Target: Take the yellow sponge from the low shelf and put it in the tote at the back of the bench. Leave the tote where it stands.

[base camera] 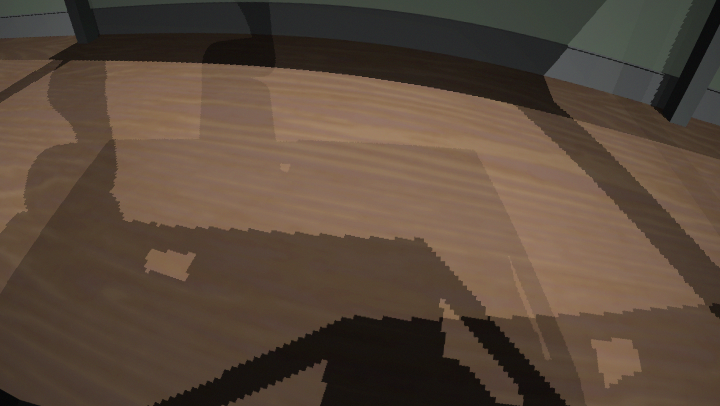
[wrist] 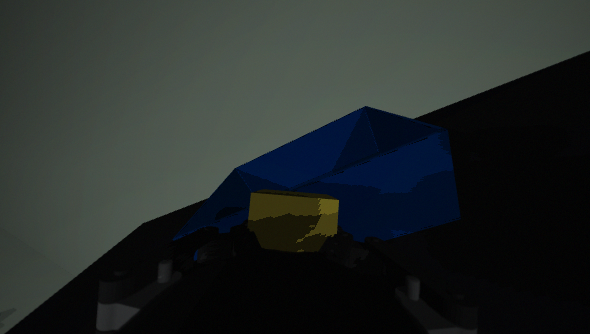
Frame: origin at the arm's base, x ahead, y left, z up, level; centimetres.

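Seen in the pictures: gripper, between the fingertips: [wrist: 292, 226].
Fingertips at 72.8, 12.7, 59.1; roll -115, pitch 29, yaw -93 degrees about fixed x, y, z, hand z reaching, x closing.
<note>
Offsets run from my fingertips to a thing's top centre, as dx, dy, dz. Level surfaces: height alone.
The yellow sponge @(-2.8, +0.4, +6.0) [wrist: 292, 220] is held between the fingertips of my gripper [wrist: 292, 226] in the wrist view, at the lower middle. The gripper is shut on it. The blue tote @(+11.8, -0.9, +2.6) [wrist: 400, 185] stands on the dark bench @(dz -7.4) [wrist: 525, 175], beyond the sponge, with its open top showing in part. The sponge overlaps the tote's near wall in this view; the gap between them is hard to tell. The tote, sponge and gripper do not show in the base camera view. The low shelf does not show in either view.
A grey-green wall [wrist: 150, 100] rises behind the bench. In the base camera view, two dark posts [base camera: 83, 22] [base camera: 693, 70] stand at the upper left and upper right on the wooden floor @(dz -98.8) [base camera: 352, 191], near a grey skirting board [base camera: 352, 32]. Shadows cross the floor.
</note>
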